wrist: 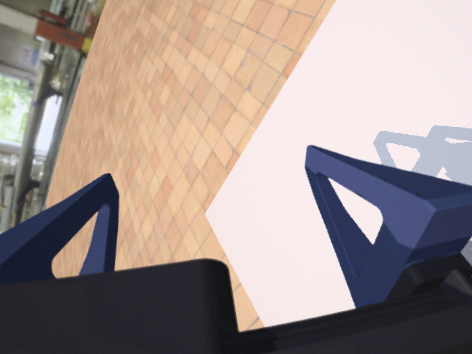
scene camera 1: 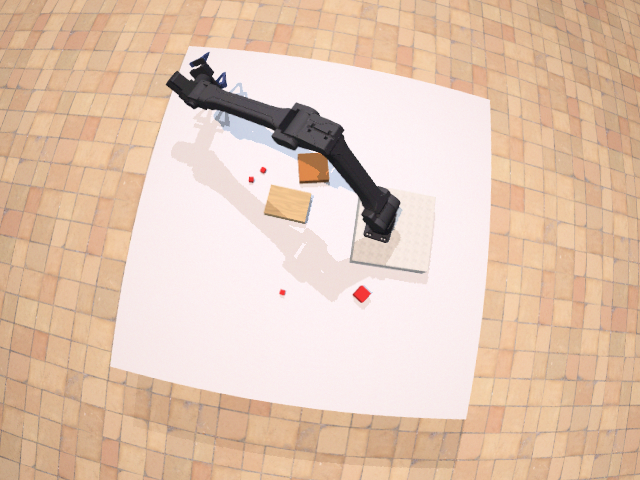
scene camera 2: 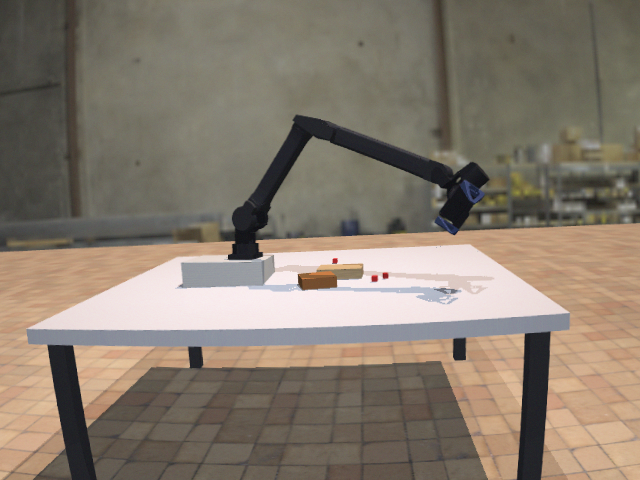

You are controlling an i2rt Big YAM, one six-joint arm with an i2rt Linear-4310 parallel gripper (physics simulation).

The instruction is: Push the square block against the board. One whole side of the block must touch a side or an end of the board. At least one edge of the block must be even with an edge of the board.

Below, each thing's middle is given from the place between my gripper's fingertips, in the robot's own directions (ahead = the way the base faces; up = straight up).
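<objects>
So you can picture it, my gripper is 190 mm above the orange square block (scene camera 1: 313, 167), and it's also 420 mm past the block and 210 mm to the right of it. There's a light wooden board (scene camera 1: 284, 203) too, and that's 190 mm below my hand, 380 mm behind it and 360 mm to the left of it.
</objects>
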